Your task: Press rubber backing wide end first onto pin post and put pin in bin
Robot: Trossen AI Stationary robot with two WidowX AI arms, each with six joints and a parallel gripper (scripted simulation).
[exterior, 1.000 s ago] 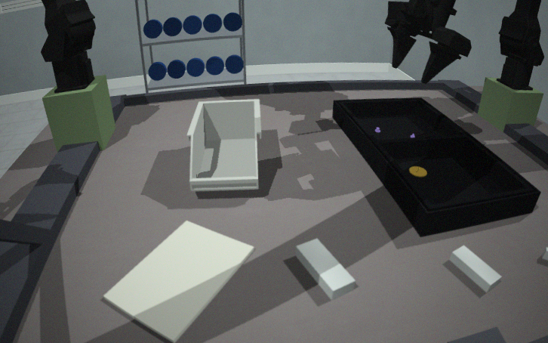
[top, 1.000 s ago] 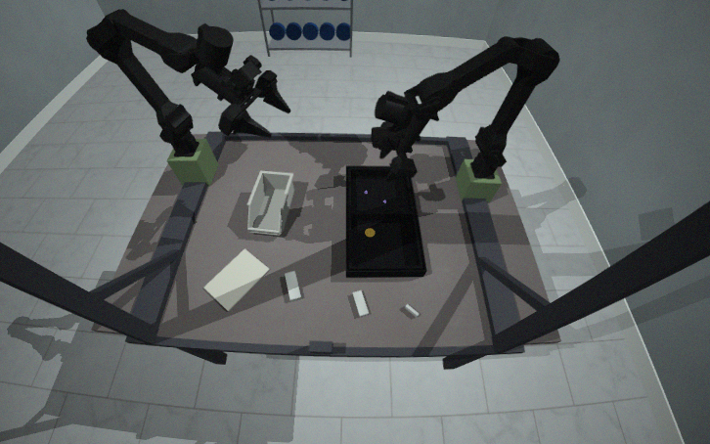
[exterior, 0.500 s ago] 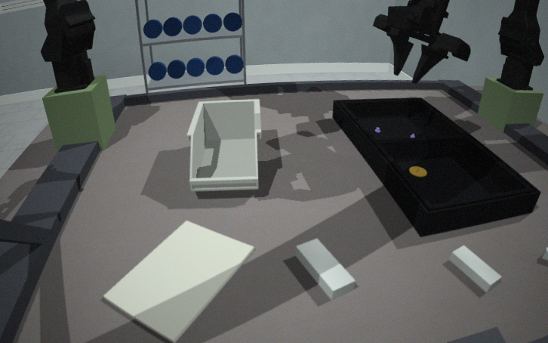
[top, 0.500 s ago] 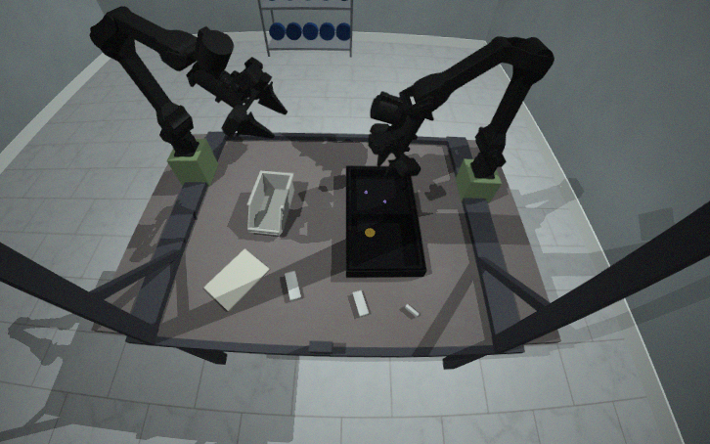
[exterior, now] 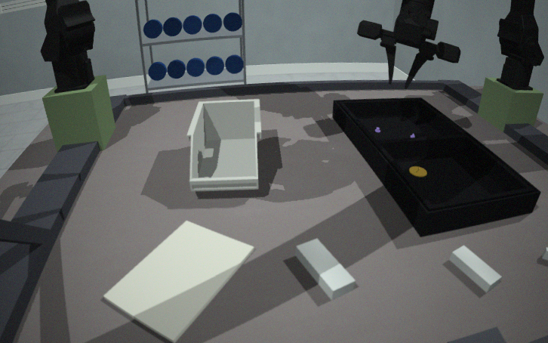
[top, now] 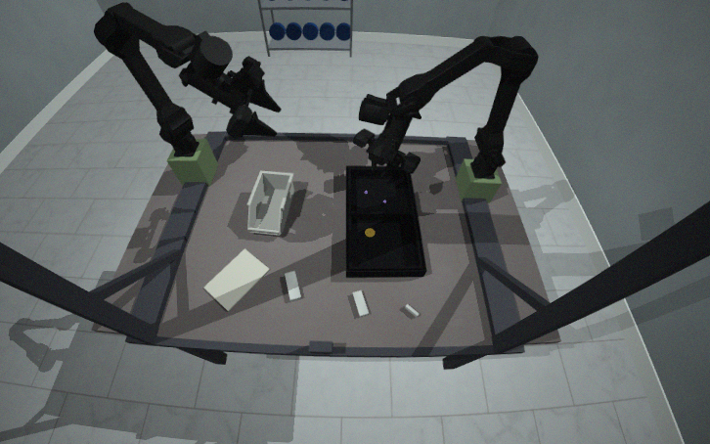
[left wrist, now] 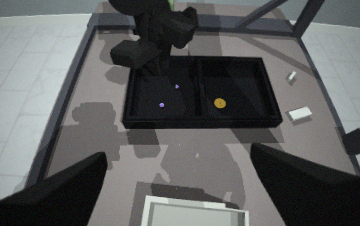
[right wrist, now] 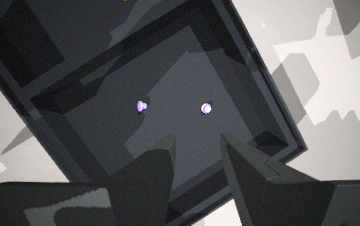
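My right hand is 150 mm past the yellow pin, 120 mm above it and 20 mm to the right of it. Also, from my right hand: cream flat plate: 370 mm to the left, 320 mm behind, 130 mm below; black tray: 110 mm below, 100 mm behind, 10 mm to the right; white bin: 320 mm to the left, 90 mm below, 90 mm behind.
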